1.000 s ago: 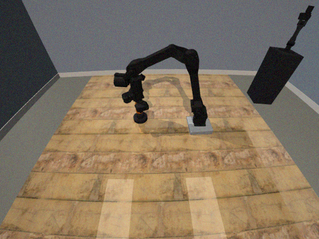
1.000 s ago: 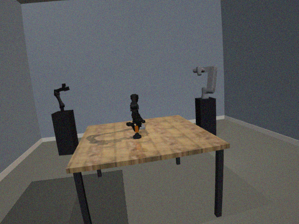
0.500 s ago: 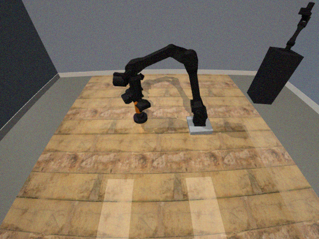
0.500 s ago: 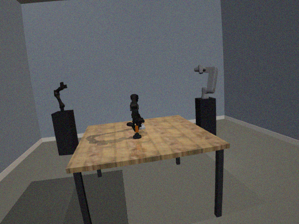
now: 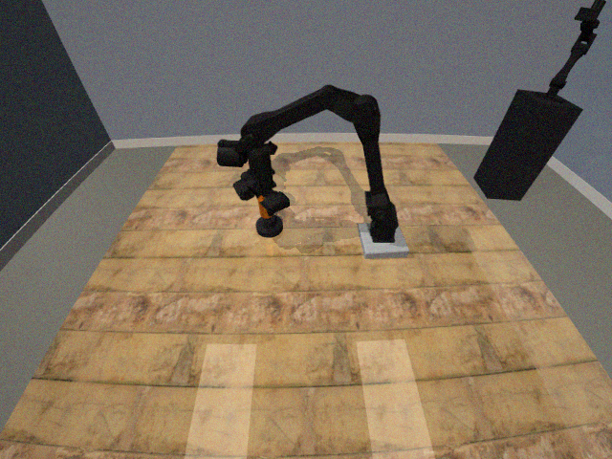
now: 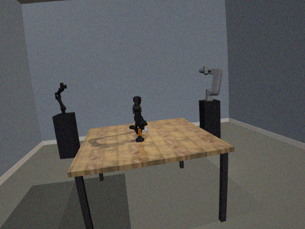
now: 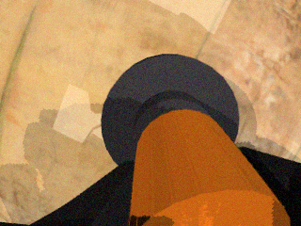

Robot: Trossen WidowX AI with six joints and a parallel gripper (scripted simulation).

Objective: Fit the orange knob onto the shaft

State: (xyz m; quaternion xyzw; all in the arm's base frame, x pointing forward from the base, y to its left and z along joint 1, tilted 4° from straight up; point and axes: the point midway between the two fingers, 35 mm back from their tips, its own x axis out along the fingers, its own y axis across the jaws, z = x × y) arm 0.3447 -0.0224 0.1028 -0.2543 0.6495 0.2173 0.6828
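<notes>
Now: gripper tip 20 mm below the orange knob. The rest, counted from my gripper tip: pedestal 40 mm below.
</notes>
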